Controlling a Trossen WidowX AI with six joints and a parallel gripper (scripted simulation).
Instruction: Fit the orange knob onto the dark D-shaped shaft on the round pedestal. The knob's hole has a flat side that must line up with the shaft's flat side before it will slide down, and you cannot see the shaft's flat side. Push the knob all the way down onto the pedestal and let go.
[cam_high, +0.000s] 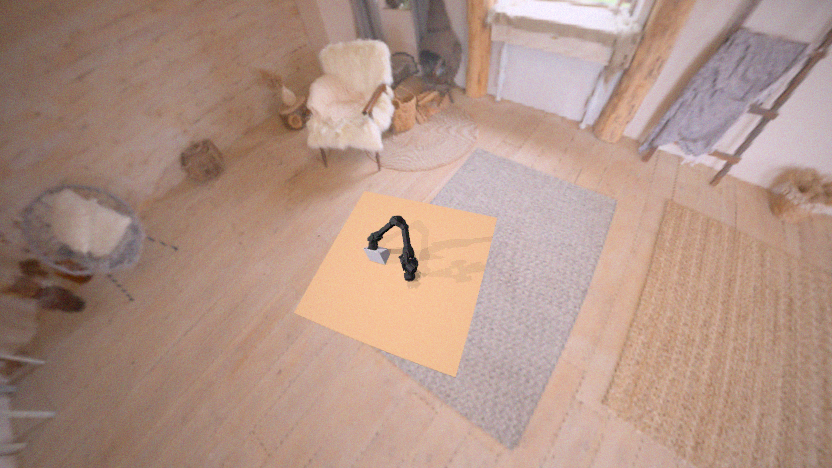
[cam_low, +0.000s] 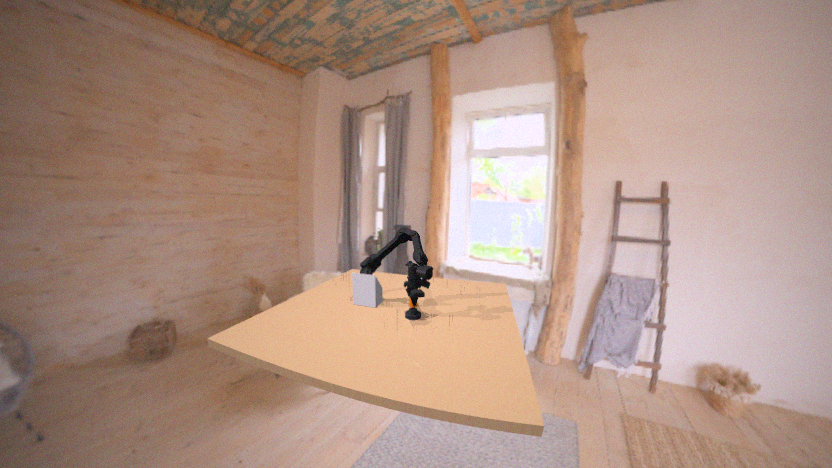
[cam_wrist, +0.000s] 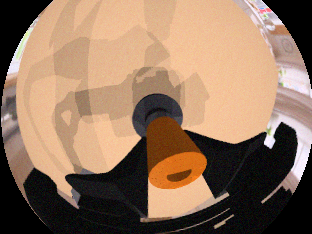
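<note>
Now: the orange knob 20 mm above my gripper tip. Also, from my gripper tip: dark round pedestal (40 mm below).
</note>
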